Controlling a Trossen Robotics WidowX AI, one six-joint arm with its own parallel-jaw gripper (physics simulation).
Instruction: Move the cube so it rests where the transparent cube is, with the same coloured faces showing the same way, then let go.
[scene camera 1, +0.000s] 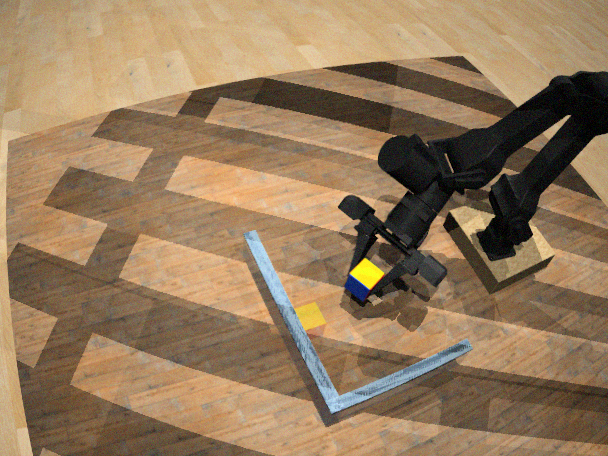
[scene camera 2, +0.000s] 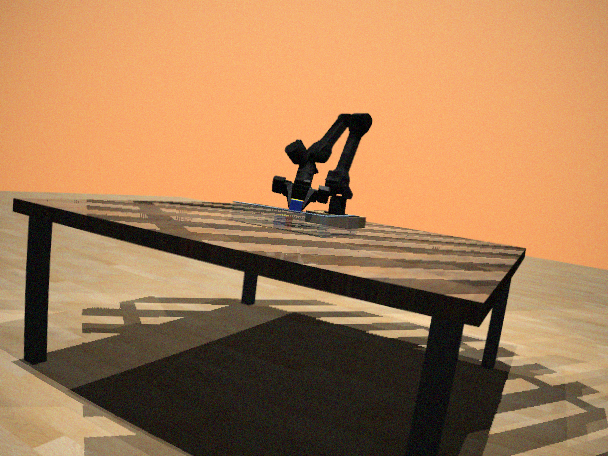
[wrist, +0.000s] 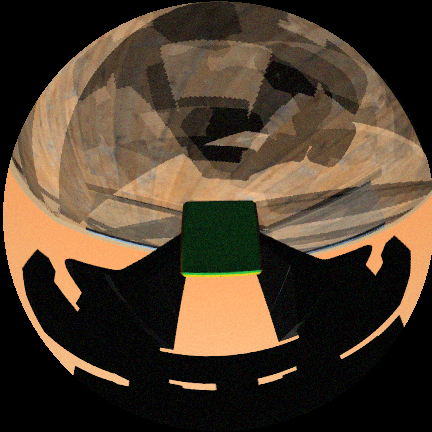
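Seen in the pictures: gripper, fingertip midpoint: (scene camera 1: 359, 286) (scene camera 2: 295, 208) (wrist: 218, 236); arm's base, link origin: (scene camera 1: 496, 244) (scene camera 2: 336, 214).
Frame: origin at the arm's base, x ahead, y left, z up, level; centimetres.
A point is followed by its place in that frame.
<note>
The solid cube (scene camera 1: 366, 274) {x 28.5, y 3.6, z 4.5 cm} (scene camera 2: 296, 205) {x 29.9, y 4.5, z 2.8 cm} (wrist: 221, 237) {x 26.7, y 2.2, z 2.6 cm} shows a yellow top and a blue side in the scene camera 1 view, blue in the scene camera 2 view, and dark green in the wrist view. My gripper (scene camera 1: 368, 286) {x 29.1, y 3.7, z 1.8 cm} (scene camera 2: 296, 204) {x 29.1, y 3.7, z 1.8 cm} (wrist: 218, 236) {x 29.1, y 3.7, z 1.8 cm} is shut on it, one finger on each side, and it appears a little above the table. The transparent cube (scene camera 1: 310, 315) (scene camera 2: 284, 220) lies to the left and slightly below in the scene camera 1 view, yellow on top with a faint reddish side, beside the long bar; in the scene camera 2 view it is faint, with bluish and reddish tints.
A blue-grey L-shaped bar (scene camera 1: 274, 281) {x 41.3, y 0.6, z 1.9 cm} lies on the table (scene camera 1: 165, 420) {x 61.1, y 17.7, z -4.2 cm} (scene camera 2: 390, 260) {x 51.8, y 49.9, z -4.2 cm}, its long leg close against the transparent cube and its corner nearer the bottom of the scene camera 1 view. The arm's base block (scene camera 1: 525, 260) {x -4.8, y 4.7, z 0.0 cm} (scene camera 2: 345, 221) {x 25.7, y 20.4, z 0.3 cm} stands to the right. Striped shadows cross the tabletop.
</note>
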